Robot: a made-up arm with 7 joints. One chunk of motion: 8 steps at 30 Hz.
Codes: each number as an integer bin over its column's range. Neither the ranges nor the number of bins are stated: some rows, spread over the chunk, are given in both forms.
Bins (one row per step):
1: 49 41 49 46 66 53
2: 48 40 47 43 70 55
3: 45 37 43 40 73 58
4: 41 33 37 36 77 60
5: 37 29 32 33 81 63
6: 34 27 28 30 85 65
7: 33 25 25 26 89 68
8: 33 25 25 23 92 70
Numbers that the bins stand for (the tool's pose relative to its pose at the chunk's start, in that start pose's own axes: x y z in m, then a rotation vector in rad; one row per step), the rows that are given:
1: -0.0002 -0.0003 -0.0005 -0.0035 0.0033 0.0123
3: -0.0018 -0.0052 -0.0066 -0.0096 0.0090 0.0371
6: -0.0063 -0.0173 -0.0217 -0.0197 0.0187 0.0717
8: -0.0067 -0.0197 -0.0247 -0.0268 0.0243 0.0965
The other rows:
2: -0.0006 -0.0015 -0.0025 -0.0066 0.0066 0.0222
4: -0.0034 -0.0100 -0.0126 -0.0136 0.0122 0.0470
5: -0.0051 -0.0148 -0.0177 -0.0167 0.0155 0.0618
7: -0.0067 -0.0197 -0.0247 -0.0237 0.0219 0.0866

